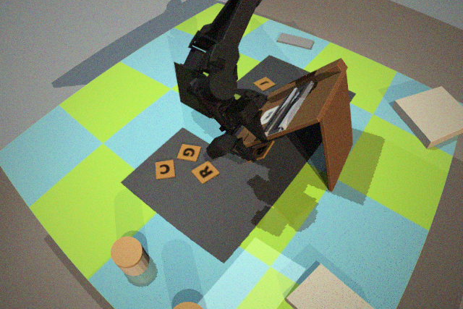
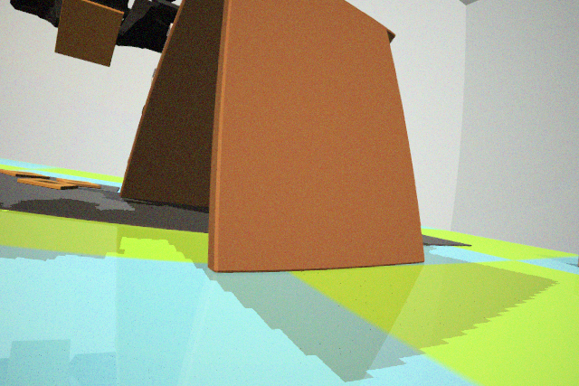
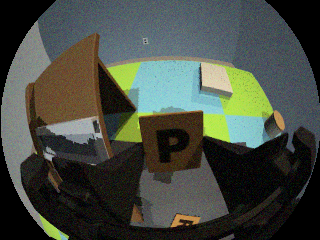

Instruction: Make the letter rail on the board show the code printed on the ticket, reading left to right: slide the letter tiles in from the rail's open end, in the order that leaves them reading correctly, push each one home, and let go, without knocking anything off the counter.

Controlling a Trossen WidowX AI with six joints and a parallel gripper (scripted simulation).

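Right now my gripper tip is 110 mm past the white ticket, 170 mm to the right of it and 80 mm above it. Also, from my gripper tip: dark mat: 180 mm behind, 150 mm to the left, 170 mm below; then grey slab: 360 mm behind, 680 mm to the left, 160 mm below.
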